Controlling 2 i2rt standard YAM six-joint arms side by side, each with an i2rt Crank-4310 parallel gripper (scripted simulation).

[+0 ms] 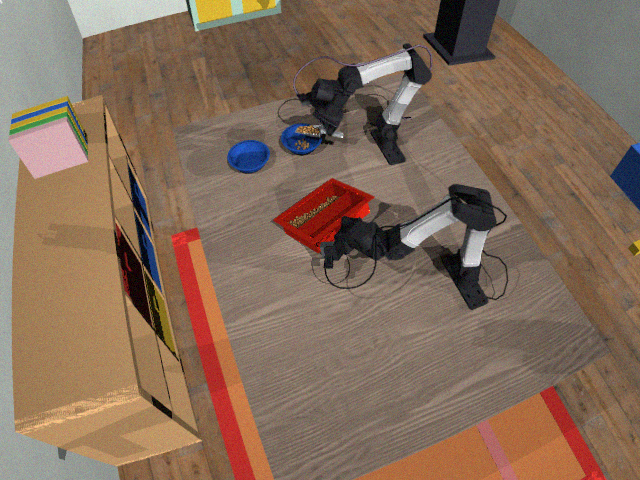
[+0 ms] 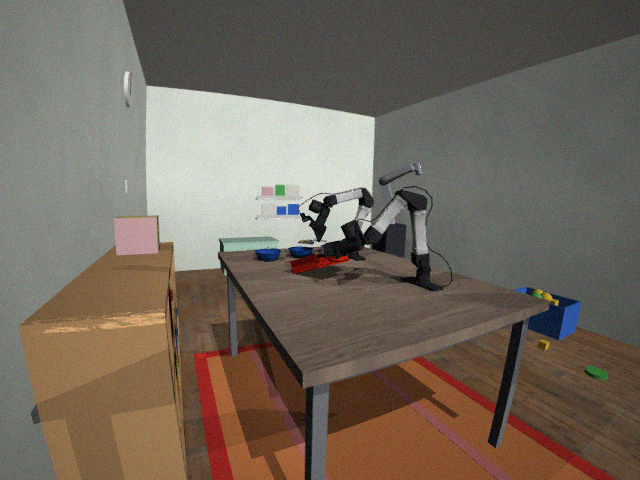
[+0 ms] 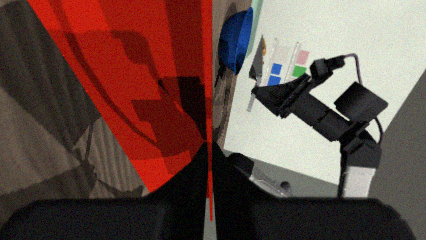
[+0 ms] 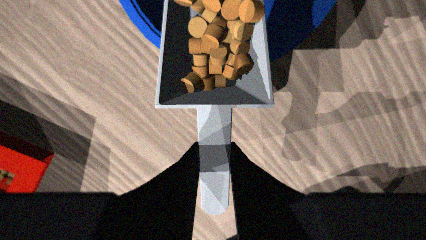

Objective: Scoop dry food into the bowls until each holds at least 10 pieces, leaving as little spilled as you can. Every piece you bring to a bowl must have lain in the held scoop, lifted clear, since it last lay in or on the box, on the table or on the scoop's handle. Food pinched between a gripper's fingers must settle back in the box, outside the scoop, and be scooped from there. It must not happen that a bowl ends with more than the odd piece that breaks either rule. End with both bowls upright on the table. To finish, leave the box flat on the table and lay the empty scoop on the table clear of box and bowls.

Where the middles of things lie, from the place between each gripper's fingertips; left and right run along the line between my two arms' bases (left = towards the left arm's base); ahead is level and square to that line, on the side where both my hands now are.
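My right hand's 13 cm short of the red box point(image 1: 353, 203), 4 cm above it and 32 cm to the right of it.
As for my left hand, the box is 4 cm ahead of it, 5 cm below it and 8 cm to the right of it.
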